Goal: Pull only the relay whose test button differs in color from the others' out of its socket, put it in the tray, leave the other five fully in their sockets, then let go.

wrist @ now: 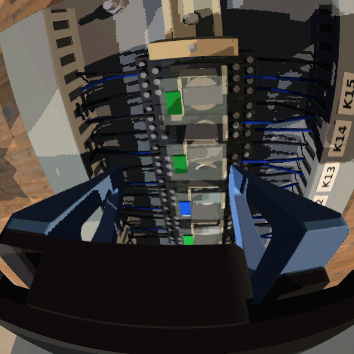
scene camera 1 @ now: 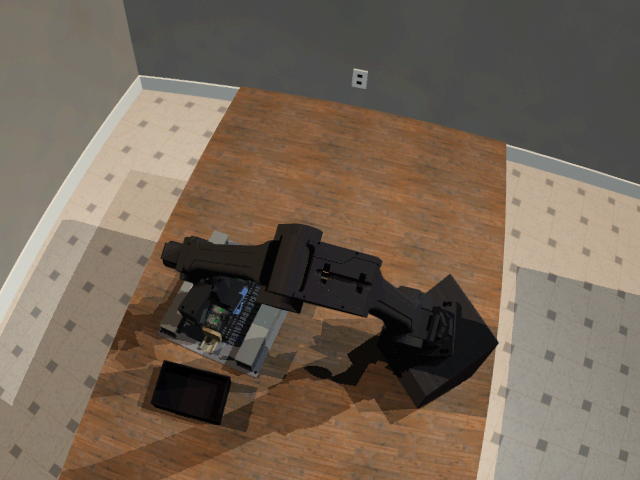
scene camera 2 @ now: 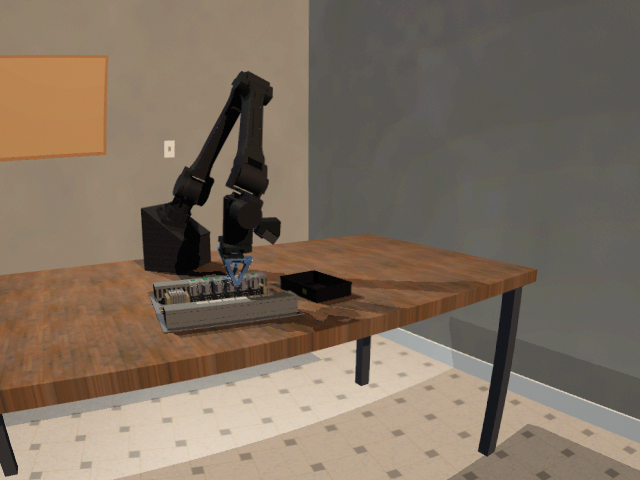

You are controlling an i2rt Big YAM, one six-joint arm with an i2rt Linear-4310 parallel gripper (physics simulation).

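Where they show: gripper, between the fingertips: [wrist: 175, 173] [scene camera 1: 227, 307] [scene camera 2: 234, 281]; arm's base, origin of its link: [scene camera 1: 436, 328] [scene camera 2: 173, 220].
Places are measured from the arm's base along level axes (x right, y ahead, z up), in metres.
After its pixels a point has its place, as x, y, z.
Note:
The relay with the blue test button [wrist: 206, 204] @(0.017, 0.477, -0.110) sits in the row, third from the tan end stop in the wrist view. Neighbouring relays with green buttons [wrist: 203, 100] @(-0.064, 0.488, -0.088) [wrist: 206, 159] @(-0.035, 0.485, -0.088) [wrist: 207, 232] @(0.020, 0.478, -0.088) stand in the same row; the rest are hidden by the gripper body. My gripper [scene camera 2: 236, 284] @(-0.019, 0.465, -0.101) [wrist: 175, 173] @(-0.019, 0.465, -0.101) is open and empty, pointing down over the row. In the wrist view its blue fingers stand apart on either side of the row, near the blue-button relay; their exact height over it is unclear. The black tray [scene camera 1: 225, 400] @(-0.229, 0.407, -0.142) [scene camera 2: 333, 291] @(-0.239, 0.568, -0.135) stands beside the panel and looks empty.
Grey wire ducts [scene camera 1: 264, 330] @(-0.046, 0.367, -0.113) [scene camera 2: 232, 310] [wrist: 37, 112] @(-0.073, 0.381, -0.113) run along both sides of the relay row, with wires between. The tan end stop [wrist: 215, 47] @(-0.082, 0.497, -0.116) closes the row. Labels K15 [wrist: 348, 93] @(-0.053, 0.573, -0.113), K14 and K13 lie along one duct. The arm covers part of the panel from above.

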